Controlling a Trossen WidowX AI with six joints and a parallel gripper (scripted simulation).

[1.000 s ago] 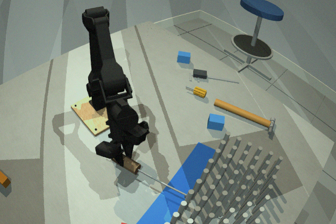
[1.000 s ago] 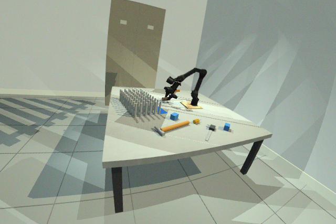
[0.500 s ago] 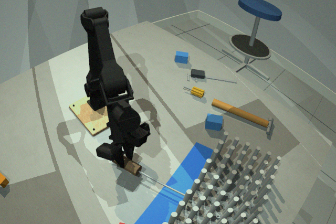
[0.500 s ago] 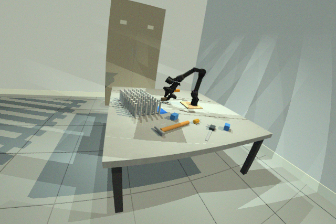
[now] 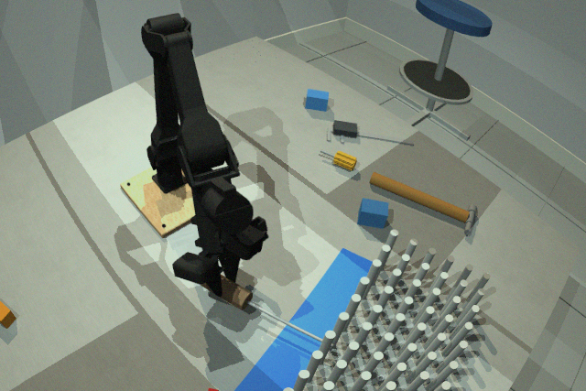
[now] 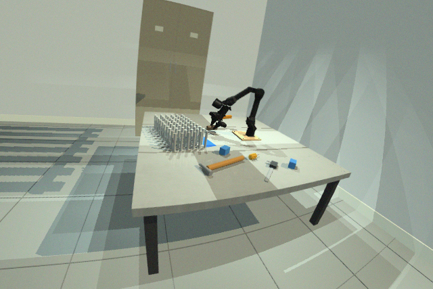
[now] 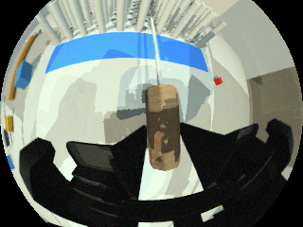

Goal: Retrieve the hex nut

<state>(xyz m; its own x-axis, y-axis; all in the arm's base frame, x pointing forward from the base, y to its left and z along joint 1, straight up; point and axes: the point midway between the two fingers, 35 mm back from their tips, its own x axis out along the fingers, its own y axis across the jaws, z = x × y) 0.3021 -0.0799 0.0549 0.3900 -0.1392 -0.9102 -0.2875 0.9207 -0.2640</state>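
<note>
Right now my gripper tip is 14 cm short of the blue taped strip, 9 cm to the right of it and 4 cm above it. Also, from my gripper tip: yellow-handled screwdriver (44 cm to the left, 14 cm behind, 2 cm below); small red cube (15 cm to the right, 14 cm ahead, 3 cm below); hex nut (31 cm ahead, 9 cm to the left, 3 cm below).
</note>
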